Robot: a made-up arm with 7 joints. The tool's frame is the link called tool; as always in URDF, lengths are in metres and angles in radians. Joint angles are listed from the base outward. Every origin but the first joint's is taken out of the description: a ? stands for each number. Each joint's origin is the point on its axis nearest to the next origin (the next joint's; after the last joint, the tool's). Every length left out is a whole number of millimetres.
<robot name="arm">
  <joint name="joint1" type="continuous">
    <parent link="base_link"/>
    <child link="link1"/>
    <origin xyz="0 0.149 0" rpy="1.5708 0 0"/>
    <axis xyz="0 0 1"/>
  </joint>
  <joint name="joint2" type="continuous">
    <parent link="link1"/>
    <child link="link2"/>
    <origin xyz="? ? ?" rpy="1.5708 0 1.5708"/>
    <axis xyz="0 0 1"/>
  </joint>
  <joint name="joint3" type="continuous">
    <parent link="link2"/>
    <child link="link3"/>
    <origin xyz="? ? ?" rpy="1.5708 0 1.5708"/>
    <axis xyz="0 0 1"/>
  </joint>
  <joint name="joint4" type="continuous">
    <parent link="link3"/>
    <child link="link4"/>
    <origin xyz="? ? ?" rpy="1.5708 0 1.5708"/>
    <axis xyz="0 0 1"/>
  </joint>
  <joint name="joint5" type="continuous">
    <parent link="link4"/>
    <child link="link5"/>
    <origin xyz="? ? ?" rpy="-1.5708 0 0"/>
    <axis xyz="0 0 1"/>
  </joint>
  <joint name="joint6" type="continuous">
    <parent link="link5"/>
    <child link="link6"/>
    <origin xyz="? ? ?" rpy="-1.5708 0 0"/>
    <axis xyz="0 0 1"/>
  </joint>
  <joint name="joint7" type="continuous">
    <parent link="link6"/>
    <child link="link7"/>
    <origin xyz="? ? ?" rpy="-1.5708 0 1.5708"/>
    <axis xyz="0 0 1"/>
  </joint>
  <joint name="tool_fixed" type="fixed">
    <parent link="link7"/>
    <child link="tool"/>
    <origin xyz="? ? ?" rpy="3.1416 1.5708 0"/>
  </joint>
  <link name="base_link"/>
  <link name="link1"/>
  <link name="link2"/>
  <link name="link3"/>
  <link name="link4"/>
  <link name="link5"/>
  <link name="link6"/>
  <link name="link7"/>
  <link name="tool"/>
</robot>
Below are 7 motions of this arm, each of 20 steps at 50 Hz.
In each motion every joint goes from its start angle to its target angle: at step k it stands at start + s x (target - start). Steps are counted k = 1, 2, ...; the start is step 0. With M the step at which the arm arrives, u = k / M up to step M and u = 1 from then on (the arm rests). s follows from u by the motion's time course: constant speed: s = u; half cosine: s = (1 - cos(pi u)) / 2; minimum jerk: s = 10 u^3 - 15 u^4 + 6 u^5.
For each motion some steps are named. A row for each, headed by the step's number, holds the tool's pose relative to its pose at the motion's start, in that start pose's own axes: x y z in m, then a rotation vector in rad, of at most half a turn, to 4 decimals.
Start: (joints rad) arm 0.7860 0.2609 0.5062 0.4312 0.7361 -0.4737 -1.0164
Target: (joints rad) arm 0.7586 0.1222 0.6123 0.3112 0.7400 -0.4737 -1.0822
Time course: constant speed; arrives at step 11
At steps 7, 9, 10, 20:
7: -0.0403 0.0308 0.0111 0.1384 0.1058 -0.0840
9: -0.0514 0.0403 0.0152 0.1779 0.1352 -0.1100
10: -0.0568 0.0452 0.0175 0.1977 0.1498 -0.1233
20: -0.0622 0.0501 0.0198 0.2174 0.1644 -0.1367

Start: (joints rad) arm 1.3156 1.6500 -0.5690 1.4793 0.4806 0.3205 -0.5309
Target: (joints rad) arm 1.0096 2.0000 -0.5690 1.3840 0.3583 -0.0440 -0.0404
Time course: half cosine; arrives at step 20
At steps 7, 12, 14, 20:
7: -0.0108 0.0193 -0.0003 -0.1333 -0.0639 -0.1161
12: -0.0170 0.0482 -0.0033 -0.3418 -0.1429 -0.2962
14: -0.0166 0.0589 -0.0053 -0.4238 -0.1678 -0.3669
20: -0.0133 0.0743 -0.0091 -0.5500 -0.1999 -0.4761

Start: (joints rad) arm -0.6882 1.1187 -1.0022 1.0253 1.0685 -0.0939 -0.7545
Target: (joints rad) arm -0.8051 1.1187 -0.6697 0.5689 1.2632 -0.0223 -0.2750
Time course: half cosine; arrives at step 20
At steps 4, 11, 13, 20:
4: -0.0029 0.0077 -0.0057 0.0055 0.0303 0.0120
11: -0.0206 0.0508 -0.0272 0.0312 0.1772 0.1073
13: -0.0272 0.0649 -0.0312 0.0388 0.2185 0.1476
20: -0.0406 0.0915 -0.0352 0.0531 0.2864 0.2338

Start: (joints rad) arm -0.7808 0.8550 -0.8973 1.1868 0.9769 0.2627 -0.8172
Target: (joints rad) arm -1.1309 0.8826 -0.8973 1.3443 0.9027 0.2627 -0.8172
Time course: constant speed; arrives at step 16
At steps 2, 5, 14, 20:
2: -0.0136 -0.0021 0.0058 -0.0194 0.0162 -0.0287
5: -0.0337 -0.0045 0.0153 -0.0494 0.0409 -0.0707
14: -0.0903 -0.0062 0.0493 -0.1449 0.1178 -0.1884
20: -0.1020 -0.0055 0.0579 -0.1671 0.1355 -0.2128

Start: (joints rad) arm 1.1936 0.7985 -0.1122 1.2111 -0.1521 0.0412 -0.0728
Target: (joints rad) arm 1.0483 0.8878 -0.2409 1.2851 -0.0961 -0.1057 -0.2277
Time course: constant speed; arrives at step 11
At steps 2, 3, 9, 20:
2: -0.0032 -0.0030 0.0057 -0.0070 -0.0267 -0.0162
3: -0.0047 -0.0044 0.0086 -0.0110 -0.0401 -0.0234
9: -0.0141 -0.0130 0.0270 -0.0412 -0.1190 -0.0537
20: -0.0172 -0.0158 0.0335 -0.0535 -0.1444 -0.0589

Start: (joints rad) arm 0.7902 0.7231 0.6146 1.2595 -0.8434 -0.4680 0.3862
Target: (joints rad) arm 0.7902 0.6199 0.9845 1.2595 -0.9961 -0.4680 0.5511
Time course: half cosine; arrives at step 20
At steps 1, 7, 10, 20:
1: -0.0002 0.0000 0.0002 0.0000 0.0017 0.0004
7: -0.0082 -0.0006 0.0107 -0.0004 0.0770 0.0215
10: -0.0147 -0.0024 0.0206 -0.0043 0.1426 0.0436
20: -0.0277 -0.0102 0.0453 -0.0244 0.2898 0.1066

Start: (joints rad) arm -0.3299 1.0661 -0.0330 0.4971 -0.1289 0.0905 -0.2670
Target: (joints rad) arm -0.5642 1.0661 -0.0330 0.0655 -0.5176 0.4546 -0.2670
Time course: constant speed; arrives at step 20
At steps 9, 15, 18, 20:
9: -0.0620 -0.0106 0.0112 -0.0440 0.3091 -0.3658
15: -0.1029 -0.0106 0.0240 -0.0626 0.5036 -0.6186
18: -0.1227 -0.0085 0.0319 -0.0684 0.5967 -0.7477
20: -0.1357 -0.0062 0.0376 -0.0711 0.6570 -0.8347

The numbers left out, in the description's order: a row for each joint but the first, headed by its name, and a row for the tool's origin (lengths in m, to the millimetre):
joint2: 0 0 0
joint3: -0.293 0 0
joint4: 0 0 0
joint5: 0 -0.202 0
joint6: 0 0 0
joint7: 0 0 0
tool: 0 0 0

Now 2 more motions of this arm.
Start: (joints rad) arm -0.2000 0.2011 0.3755 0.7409 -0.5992 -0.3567 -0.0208
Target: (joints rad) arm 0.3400 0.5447 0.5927 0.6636 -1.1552 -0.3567 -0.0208
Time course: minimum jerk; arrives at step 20
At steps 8, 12, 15, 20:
8: 0.0328 0.0718 -0.0455 0.1340 -0.0726 -0.1709
12: 0.0755 0.1598 -0.0755 0.3098 -0.1129 -0.3409
15: 0.1005 0.2121 -0.0812 0.4199 -0.1151 -0.4246
20: 0.1121 0.2373 -0.0809 0.4741 -0.1106 -0.4603

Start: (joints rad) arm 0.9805 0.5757 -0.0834 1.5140 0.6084 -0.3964 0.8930
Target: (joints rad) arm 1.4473 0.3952 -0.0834 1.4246 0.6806 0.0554 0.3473
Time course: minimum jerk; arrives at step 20
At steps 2, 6, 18, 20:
2: 0.0001 0.0007 -0.0009 0.0056 -0.0011 0.0015
6: 0.0026 0.0133 -0.0183 0.1041 -0.0207 0.0298
18: 0.0427 0.0780 -0.1154 0.5382 -0.0913 0.2266
20: 0.0433 0.0786 -0.1164 0.5418 -0.0915 0.2288

